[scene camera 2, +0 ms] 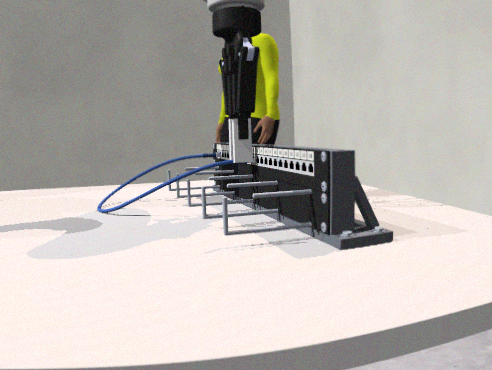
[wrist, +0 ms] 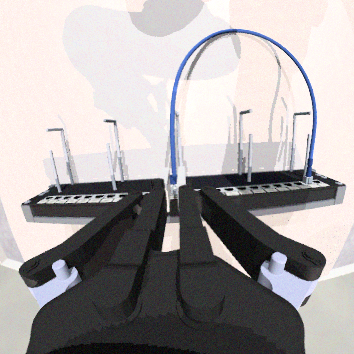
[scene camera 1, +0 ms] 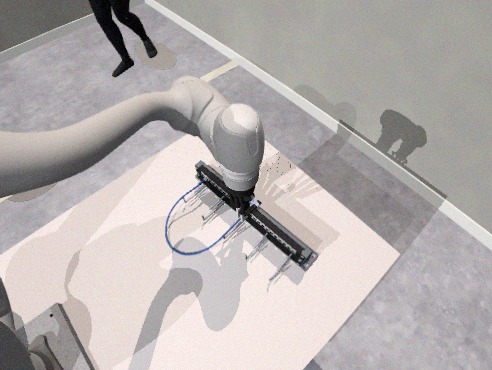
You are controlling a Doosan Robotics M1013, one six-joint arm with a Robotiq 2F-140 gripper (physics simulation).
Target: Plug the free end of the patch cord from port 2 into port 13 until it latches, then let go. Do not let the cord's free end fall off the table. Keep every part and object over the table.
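Places are measured from the arm's base along level axes (x ahead, y left, z up), in millimetres.
Pixels of known places: gripper, fingertip midpoint: [scene camera 2: 241, 161] [wrist: 174, 176] [scene camera 1: 242, 216].
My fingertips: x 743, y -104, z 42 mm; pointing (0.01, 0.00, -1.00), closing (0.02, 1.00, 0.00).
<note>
Behind a point stands the place of what it marks.
The blue patch cord [scene camera 1: 166, 227] @(z -11, x 558, y 79 mm) [scene camera 2: 140, 192] @(z 0, x 592, y -82 mm) [wrist: 239, 31] @(z -30, x 528, y 20 mm) arches out in front of the black patch panel [scene camera 1: 280, 239] @(z 58, x 758, y -246 mm) [scene camera 2: 340, 192] @(z 22, x 771, y -341 mm) [wrist: 260, 196] @(z 64, x 771, y 2 mm). One end sits in a port near the panel's far end in scene camera 2. The cord's other plug [wrist: 173, 186] @(z 51, x 752, y -105 mm) is between the fingertips of my gripper [scene camera 1: 242, 214] @(z 42, x 743, y -104 mm) [scene camera 2: 241, 155] @(z 42, x 743, y -104 mm) [wrist: 174, 176] @(z 42, x 743, y -104 mm), which is shut on it at the panel's front face near mid-length. The pale fingertips hide the port there, so its number and how deep the plug sits cannot be told.
Grey cable-guide rods [scene camera 1: 274, 274] @(z -17, x 682, y -293 mm) [scene camera 2: 225, 215] @(z 1, x 658, y -296 mm) [wrist: 117, 150] @(z -17, x 708, y -194 mm) stick out from the panel front on both sides of the gripper. The panel stands on the pale table [scene camera 1: 325, 300] @(z -35, x 728, y -460 mm) [scene camera 2: 200, 310] @(z -35, x 589, y -453 mm). A person in a yellow top [scene camera 2: 268, 75] stands behind.
</note>
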